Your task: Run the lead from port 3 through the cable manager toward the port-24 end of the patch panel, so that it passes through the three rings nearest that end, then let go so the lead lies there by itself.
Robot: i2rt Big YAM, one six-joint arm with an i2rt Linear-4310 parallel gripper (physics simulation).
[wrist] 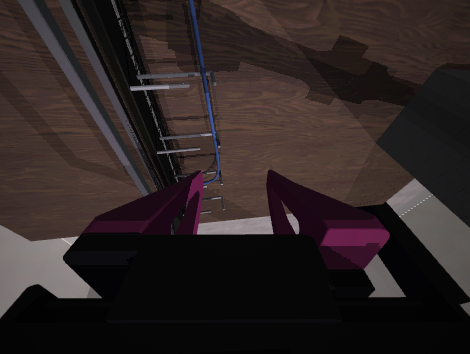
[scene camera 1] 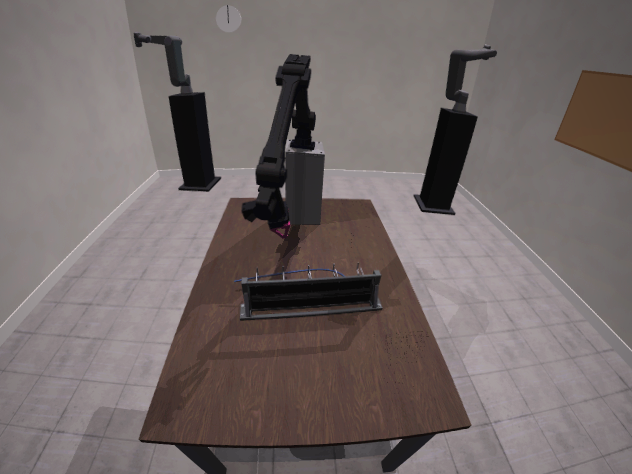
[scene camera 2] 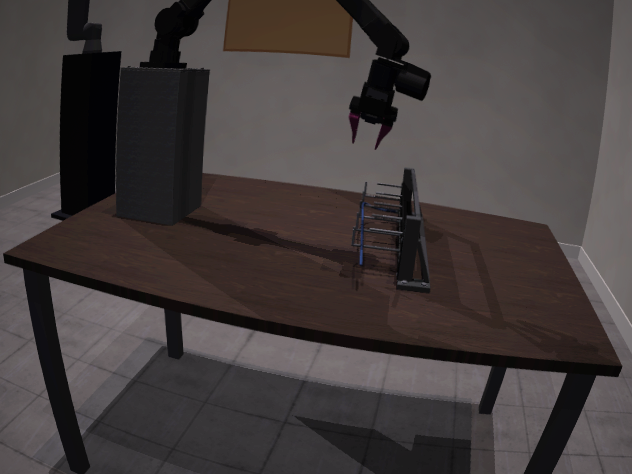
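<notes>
The blue lead runs along the panel's rear side, inside the outer ends of the thin grey rings. In scene camera 1 it curves out from the right part of the patch panel and passes the three rings towards the left end; its free end sticks out past the leftmost ring. In the wrist view it bends in near the fourth ring; whether it goes through that one is unclear. My gripper is open and empty, high above the rings, apart from the lead.
The panel stands on the wooden table. The arm's grey pedestal stands at the table's far end in scene camera 1. Two other arms on black pedestals stand off the table.
</notes>
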